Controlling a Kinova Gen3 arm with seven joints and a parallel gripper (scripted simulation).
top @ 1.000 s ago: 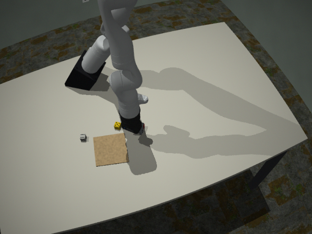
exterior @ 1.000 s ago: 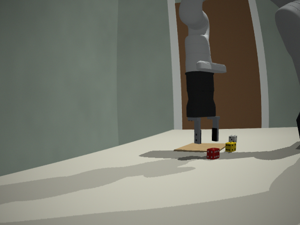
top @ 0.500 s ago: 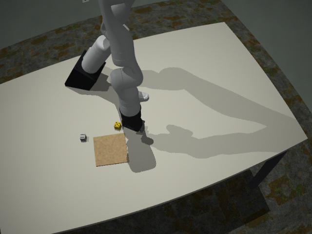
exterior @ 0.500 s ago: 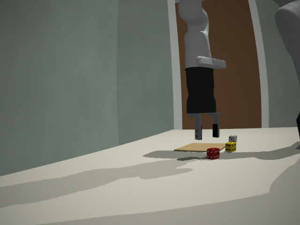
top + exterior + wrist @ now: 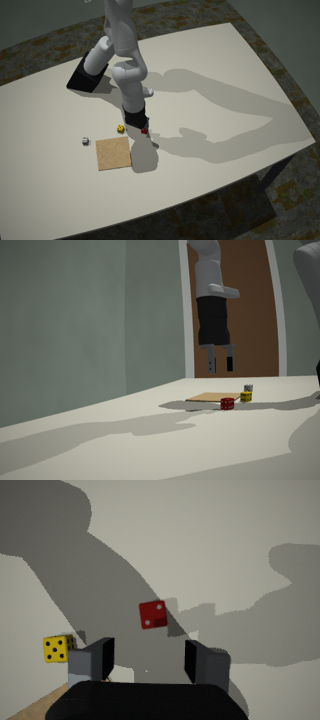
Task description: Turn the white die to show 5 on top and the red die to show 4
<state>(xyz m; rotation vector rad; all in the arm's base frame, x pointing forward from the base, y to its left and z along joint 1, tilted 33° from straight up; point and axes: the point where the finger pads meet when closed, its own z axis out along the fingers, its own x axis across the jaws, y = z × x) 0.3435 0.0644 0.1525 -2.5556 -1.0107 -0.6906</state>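
Right now the white die is 240 mm to the right of my hand, 90 mm below it and 50 mm behind it. From my hand the other things lie so: red die (90 mm below, 20 mm to the left, 20 mm behind); then brown mat (130 mm to the right, 100 mm below, 40 mm ahead); then yellow die (90 mm below, 70 mm to the right, 60 mm behind).
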